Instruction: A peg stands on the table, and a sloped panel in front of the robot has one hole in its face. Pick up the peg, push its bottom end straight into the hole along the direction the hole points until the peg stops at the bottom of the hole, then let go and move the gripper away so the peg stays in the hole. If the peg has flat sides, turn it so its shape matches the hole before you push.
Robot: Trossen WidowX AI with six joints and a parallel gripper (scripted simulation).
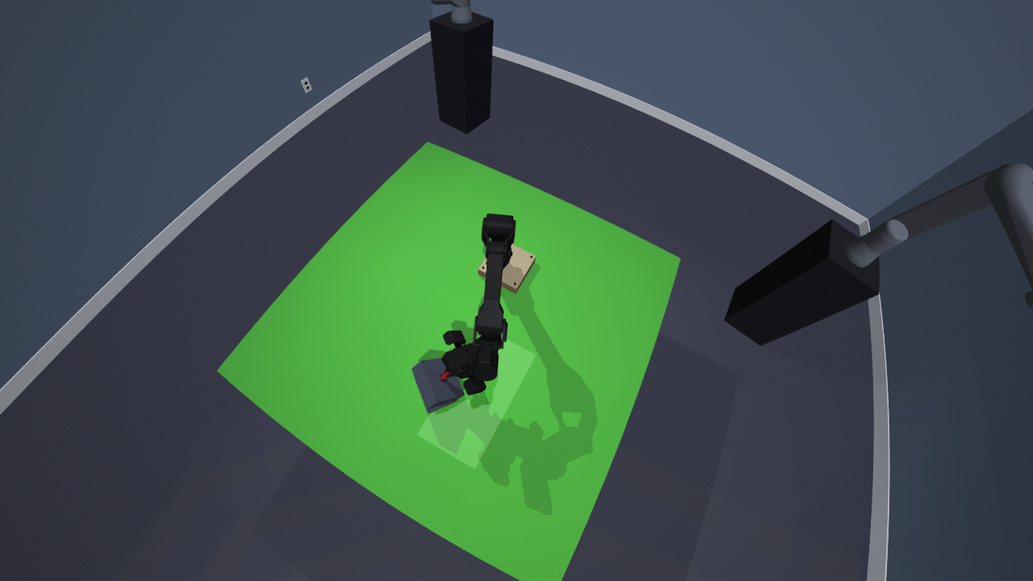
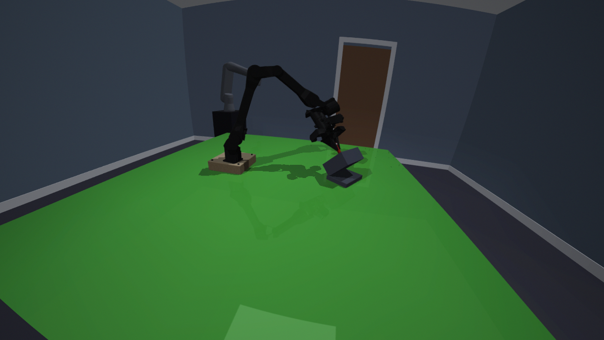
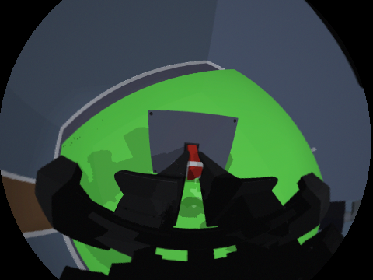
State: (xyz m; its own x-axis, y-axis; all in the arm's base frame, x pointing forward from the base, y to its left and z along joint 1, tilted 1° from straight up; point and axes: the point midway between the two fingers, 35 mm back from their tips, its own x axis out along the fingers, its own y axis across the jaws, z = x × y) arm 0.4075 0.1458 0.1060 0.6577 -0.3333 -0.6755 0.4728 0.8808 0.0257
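Right now my gripper tip is 4 cm above the grey sloped panel, 3 cm short of it and 1 cm to the left of it. The rest, counted from my gripper tip: red peg (1 cm behind, 1 cm above).
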